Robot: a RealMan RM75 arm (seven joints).
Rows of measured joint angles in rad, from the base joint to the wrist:
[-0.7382, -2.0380, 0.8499, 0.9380, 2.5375, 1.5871, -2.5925]
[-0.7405, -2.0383, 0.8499, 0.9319, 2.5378, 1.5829, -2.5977]
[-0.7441, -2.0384, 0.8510, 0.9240, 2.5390, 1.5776, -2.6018]
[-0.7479, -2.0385, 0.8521, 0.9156, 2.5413, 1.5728, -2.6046]
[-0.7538, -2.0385, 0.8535, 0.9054, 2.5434, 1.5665, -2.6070]
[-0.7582, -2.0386, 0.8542, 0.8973, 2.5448, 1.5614, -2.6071]
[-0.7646, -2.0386, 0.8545, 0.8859, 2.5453, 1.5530, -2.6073]
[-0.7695, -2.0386, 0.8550, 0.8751, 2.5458, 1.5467, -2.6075]
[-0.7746, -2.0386, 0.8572, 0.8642, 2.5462, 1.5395, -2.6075]
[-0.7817, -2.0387, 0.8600, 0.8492, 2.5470, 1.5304, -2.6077]
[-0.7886, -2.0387, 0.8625, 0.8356, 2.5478, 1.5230, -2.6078]
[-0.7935, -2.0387, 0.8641, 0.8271, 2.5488, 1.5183, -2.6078]
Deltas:
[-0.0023, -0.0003, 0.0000, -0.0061, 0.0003, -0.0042, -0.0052]
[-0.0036, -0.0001, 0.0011, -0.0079, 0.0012, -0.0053, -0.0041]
[-0.0038, -0.0001, 0.0011, -0.0084, 0.0023, -0.0048, -0.0028]
[-0.0059, 0.0000, 0.0014, -0.0102, 0.0021, -0.0063, -0.0024]
[-0.0044, -0.0001, 0.0007, -0.0081, 0.0014, -0.0051, -0.0001]
[-0.0064, 0.0000, 0.0003, -0.0114, 0.0005, -0.0084, -0.0002]
[-0.0049, 0.0000, 0.0005, -0.0108, 0.0005, -0.0063, -0.0002]
[-0.0051, 0.0000, 0.0022, -0.0109, 0.0004, -0.0072, 0.0000]
[-0.0071, -0.0001, 0.0028, -0.0150, 0.0008, -0.0091, -0.0002]
[-0.0069, 0.0000, 0.0025, -0.0136, 0.0008, -0.0074, -0.0001]
[-0.0049, 0.0000, 0.0016, -0.0085, 0.0010, -0.0047, 0.0000]

